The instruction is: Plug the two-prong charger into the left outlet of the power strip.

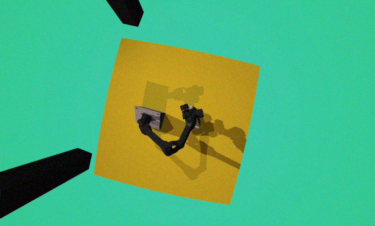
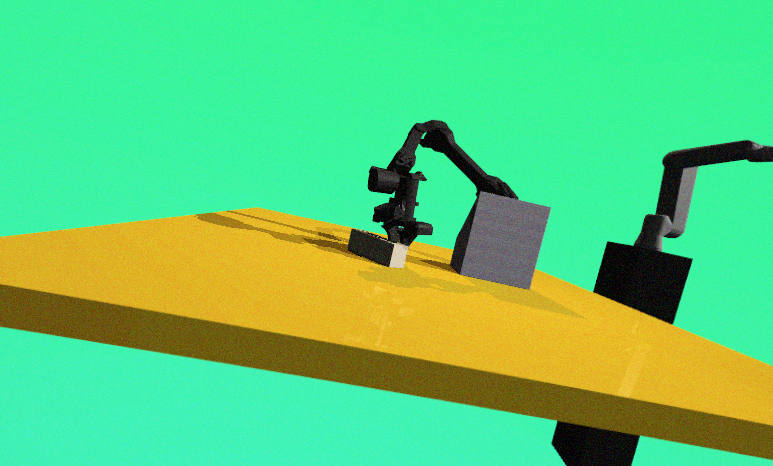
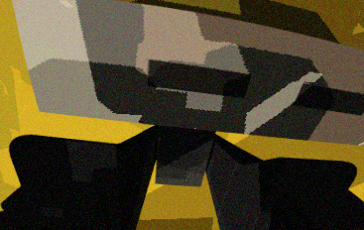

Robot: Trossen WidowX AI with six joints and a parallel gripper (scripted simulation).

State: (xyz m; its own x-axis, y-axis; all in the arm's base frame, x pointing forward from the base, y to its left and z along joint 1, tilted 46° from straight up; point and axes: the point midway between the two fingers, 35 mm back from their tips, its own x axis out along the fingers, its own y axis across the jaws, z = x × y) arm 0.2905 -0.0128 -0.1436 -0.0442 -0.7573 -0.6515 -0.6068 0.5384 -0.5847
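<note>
Right now the black two-prong charger is 10 mm ahead of my gripper tip, 10 mm to the left of it and 10 mm above it.
</note>
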